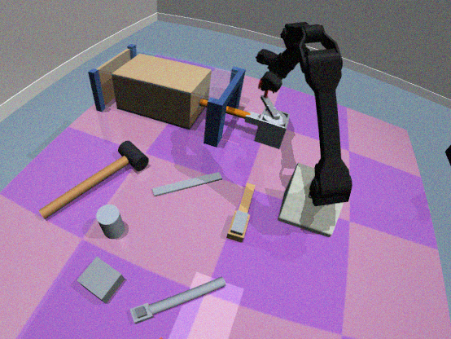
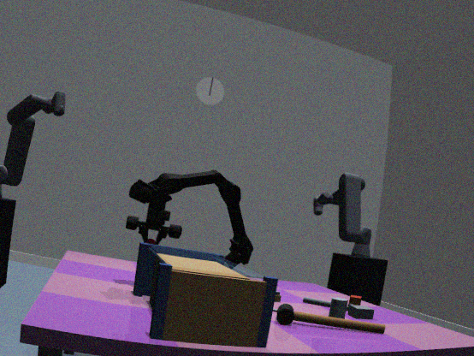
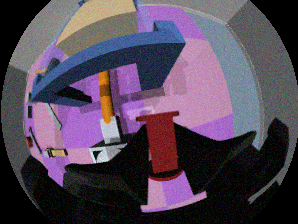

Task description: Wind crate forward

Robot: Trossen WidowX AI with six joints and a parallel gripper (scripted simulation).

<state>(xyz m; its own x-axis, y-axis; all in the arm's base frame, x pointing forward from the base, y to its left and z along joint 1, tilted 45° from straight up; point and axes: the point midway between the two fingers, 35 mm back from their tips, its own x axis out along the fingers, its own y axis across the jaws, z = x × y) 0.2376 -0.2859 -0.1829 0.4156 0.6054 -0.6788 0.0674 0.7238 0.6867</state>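
The grey crank handle lies 4 cm behind my gripper tip, 3 cm to the left of it and 3 cm below it. Round my gripper tip: grey winch (9 cm behind, 8 cm to the left, 10 cm below); then blue frame (9 cm ahead, 8 cm to the left, 3 cm below); then red knob (1 cm behind).
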